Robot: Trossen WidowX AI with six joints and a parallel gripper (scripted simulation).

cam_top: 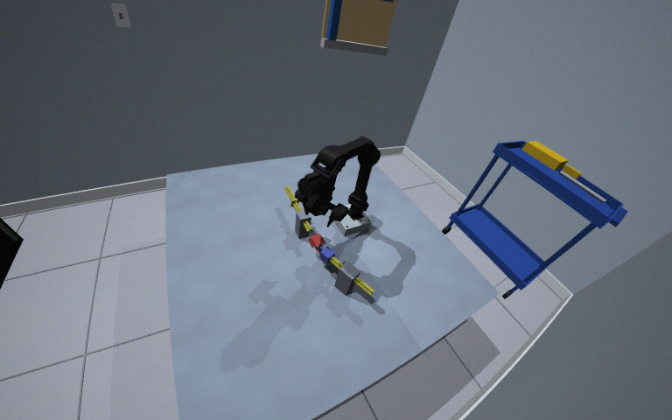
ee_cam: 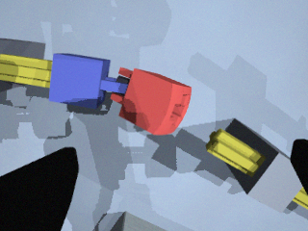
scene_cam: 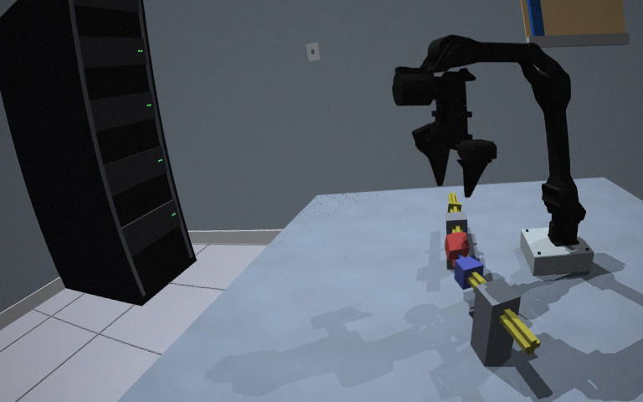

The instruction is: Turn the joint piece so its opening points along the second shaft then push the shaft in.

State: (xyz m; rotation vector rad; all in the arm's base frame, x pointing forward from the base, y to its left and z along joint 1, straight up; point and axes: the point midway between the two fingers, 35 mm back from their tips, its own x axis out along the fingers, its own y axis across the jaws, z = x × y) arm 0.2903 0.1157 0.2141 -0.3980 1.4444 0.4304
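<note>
Right now the joint piece is 1 cm to the left of my gripper tip and 11 cm below it.
</note>
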